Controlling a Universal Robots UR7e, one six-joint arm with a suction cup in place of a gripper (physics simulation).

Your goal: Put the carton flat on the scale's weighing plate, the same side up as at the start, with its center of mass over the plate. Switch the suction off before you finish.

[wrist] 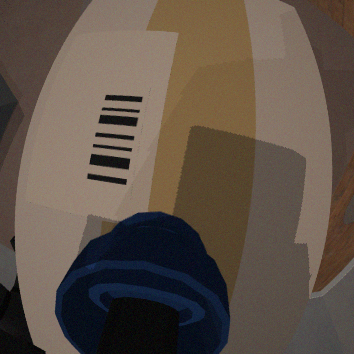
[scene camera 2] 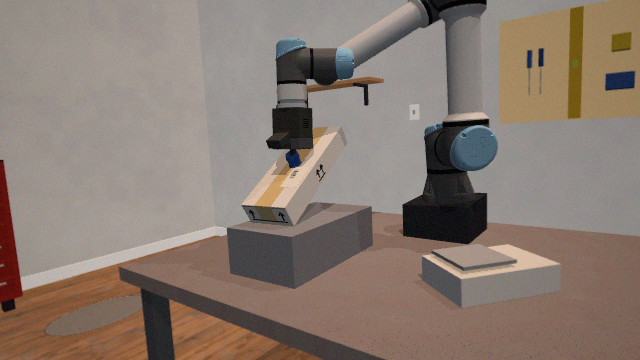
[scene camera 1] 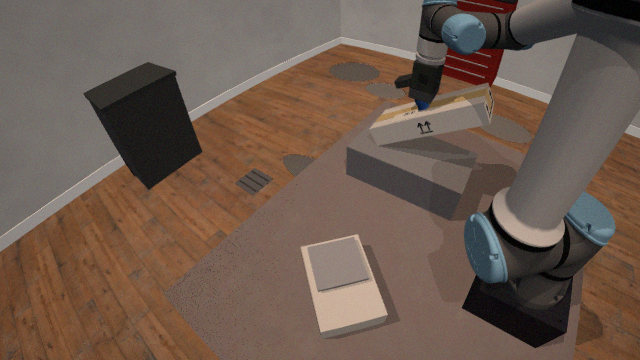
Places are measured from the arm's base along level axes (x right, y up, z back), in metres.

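Where they show: end effector, tool point: (wrist: 160,231) (scene camera 2: 293,167) (scene camera 1: 420,108); arm's base, origin of the base link: (scene camera 2: 448,198) (scene camera 1: 530,277).
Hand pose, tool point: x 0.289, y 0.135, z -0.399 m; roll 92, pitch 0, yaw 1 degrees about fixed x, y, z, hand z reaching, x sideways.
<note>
Each offset is from my tool point to the top centre of the thing. Level surfaces: height alone.
The white carton (scene camera 1: 432,120) (scene camera 2: 300,175) (wrist: 290,100) with a tan tape strip hangs steeply tilted from the blue suction cup of my gripper (scene camera 1: 423,104) (scene camera 2: 293,159) (wrist: 145,280), which is sealed on its top face. Its low end, the one with two arrows in the scene camera 2 view, is at or just above the top of the grey block; contact is unclear. Its other end is raised high. The barcode label shows beside the cup in the wrist view. The scale @[dx -0.465, dy -0.172, dz +0.015 m] (scene camera 1: 352,310) (scene camera 2: 510,285) stands apart on the table, its grey weighing plate @[dx -0.440, dy -0.172, dz -0.011 m] (scene camera 1: 338,263) (scene camera 2: 474,256) bare.
The grey block @[dx -0.022, dy -0.129, dz +0.010 m] (scene camera 1: 400,182) (scene camera 2: 262,255) stands under the carton on the table @[dy -0.242 m] (scene camera 1: 260,290) (scene camera 2: 370,310). The arm's black base (scene camera 1: 515,315) (scene camera 2: 445,220) stands near the block and the scale. A dark cabinet (scene camera 1: 150,125) and a red tool chest (scene camera 1: 470,65) stand beyond the table.
</note>
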